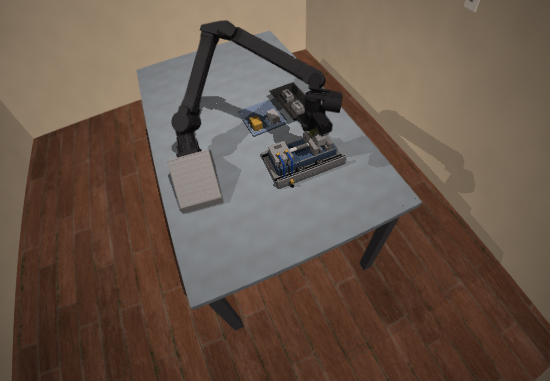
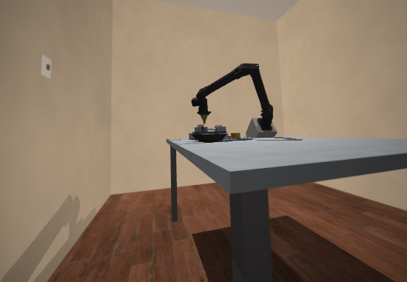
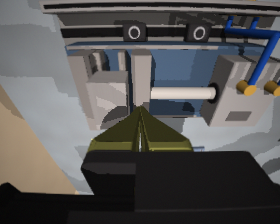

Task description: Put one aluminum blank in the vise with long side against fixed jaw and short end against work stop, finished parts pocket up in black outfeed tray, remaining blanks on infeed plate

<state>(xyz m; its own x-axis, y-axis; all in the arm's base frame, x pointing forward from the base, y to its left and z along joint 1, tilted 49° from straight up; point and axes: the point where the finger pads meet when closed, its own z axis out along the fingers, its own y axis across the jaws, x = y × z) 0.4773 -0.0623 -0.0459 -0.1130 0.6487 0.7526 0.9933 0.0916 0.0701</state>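
Right now the blue vise base is 4 cm behind my hand and 9 cm below it. The rest, counted from my hand: yellow brass blank: 18 cm behind, 24 cm to the left, 10 cm below.
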